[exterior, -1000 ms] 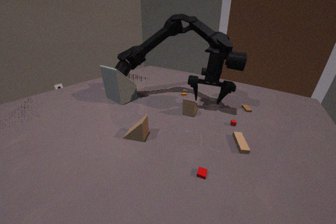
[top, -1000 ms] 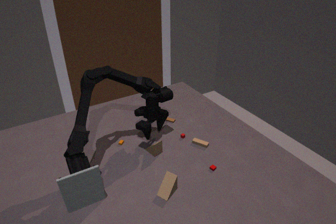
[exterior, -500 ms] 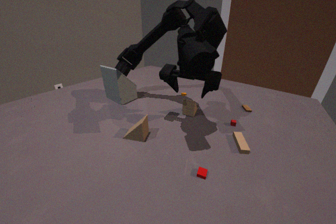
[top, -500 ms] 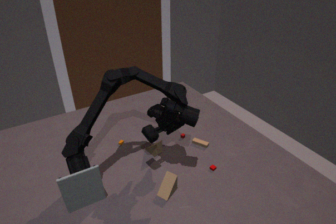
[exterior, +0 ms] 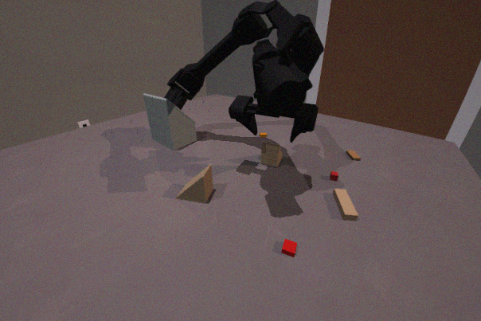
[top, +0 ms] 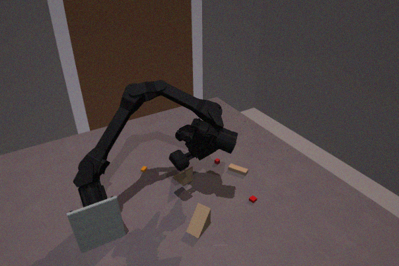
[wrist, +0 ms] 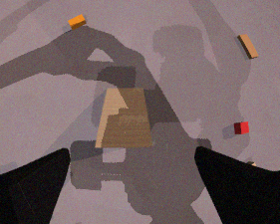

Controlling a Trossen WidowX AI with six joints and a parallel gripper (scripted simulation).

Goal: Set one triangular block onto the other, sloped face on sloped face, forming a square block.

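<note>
Right now my gripper tip is 17 cm to the right of the small orange block, 11 cm past it and 8 cm above it. The rest, counted from my gripper tip: small tan tile: 19 cm to the left, 19 cm ahead, 8 cm below; then flat tan plank: 19 cm ahead, 8 cm below, 5 cm to the right.
</note>
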